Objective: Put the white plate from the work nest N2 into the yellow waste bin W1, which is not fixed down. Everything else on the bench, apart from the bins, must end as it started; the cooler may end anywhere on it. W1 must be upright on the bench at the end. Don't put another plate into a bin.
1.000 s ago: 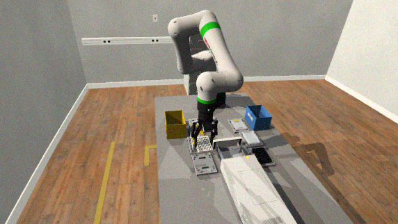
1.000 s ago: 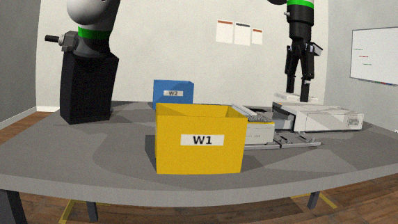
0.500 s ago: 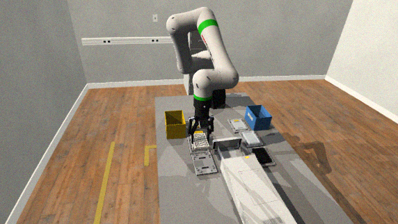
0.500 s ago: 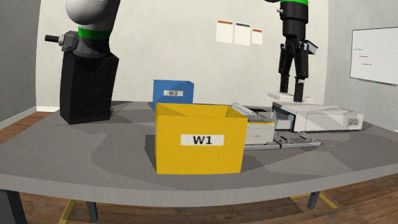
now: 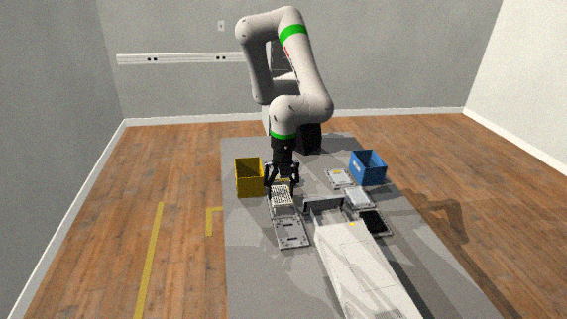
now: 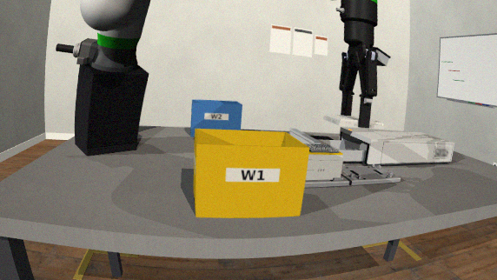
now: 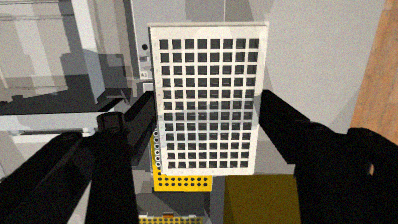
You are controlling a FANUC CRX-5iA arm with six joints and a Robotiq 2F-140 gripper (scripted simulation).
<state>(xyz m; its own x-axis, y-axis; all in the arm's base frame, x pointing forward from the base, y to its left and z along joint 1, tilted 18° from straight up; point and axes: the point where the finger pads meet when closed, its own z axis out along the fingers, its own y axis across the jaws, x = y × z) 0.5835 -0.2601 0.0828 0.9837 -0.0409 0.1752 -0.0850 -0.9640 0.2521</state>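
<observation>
The yellow bin W1 is 28 cm behind my hand, 13 cm below it and 8 cm to the right of it. Round my hand: white plate 2 cm below; then yellow-topped plate 11 cm below, 9 cm behind, 3 cm to the left; then grey nest 16 cm below, 8 cm ahead, 2 cm to the left.
</observation>
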